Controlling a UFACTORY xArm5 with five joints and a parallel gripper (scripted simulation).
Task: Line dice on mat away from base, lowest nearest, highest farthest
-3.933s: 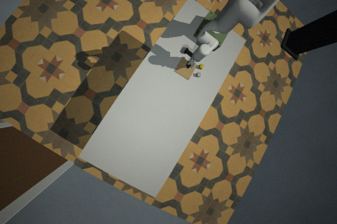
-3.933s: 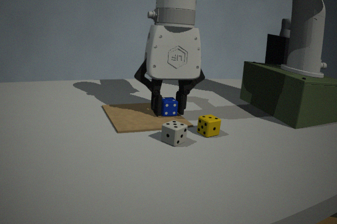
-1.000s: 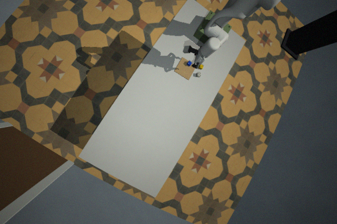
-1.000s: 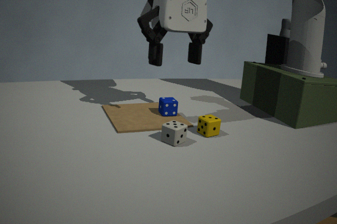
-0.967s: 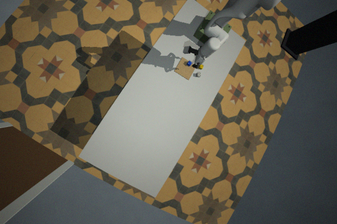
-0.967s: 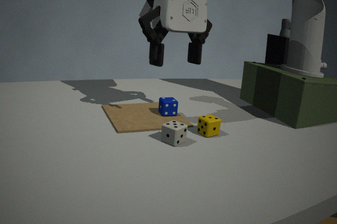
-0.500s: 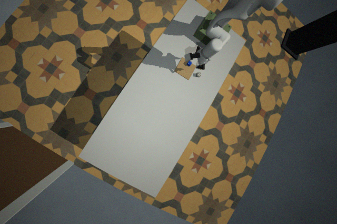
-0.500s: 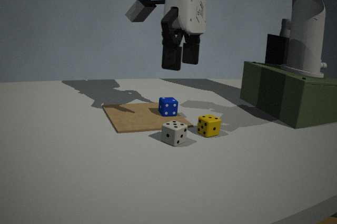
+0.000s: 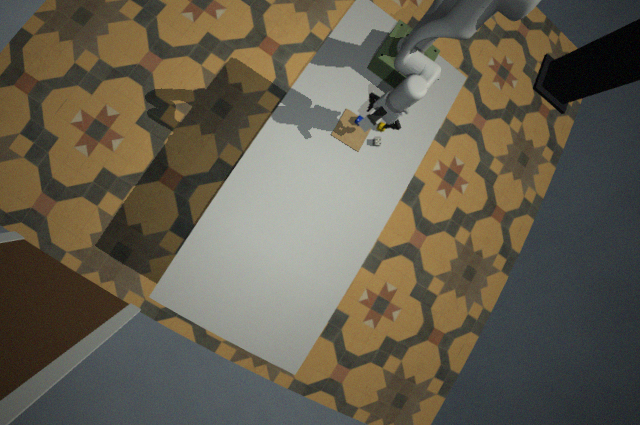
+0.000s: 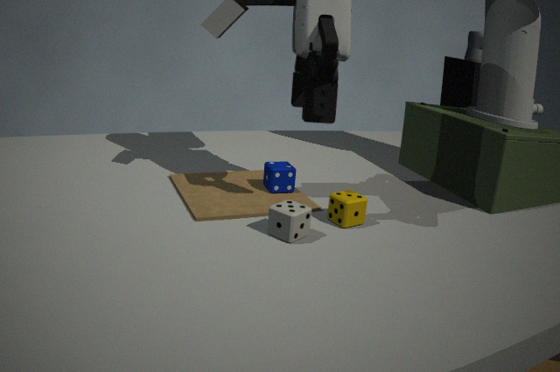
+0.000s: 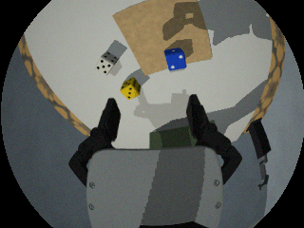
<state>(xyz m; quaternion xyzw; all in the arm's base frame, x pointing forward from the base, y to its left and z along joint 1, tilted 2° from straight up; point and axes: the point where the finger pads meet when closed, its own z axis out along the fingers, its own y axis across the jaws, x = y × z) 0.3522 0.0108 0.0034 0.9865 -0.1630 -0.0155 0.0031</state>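
Now: hand 100 mm above the yellow die, 60 mm to the right of it and 20 mm past it. The rest, counted from my hand: white die: 100 mm below, 70 mm to the left, 50 mm ahead; blue die: 90 mm below, 40 mm to the right, 10 mm ahead; tan mat: 110 mm below, 60 mm ahead, 50 mm to the right.
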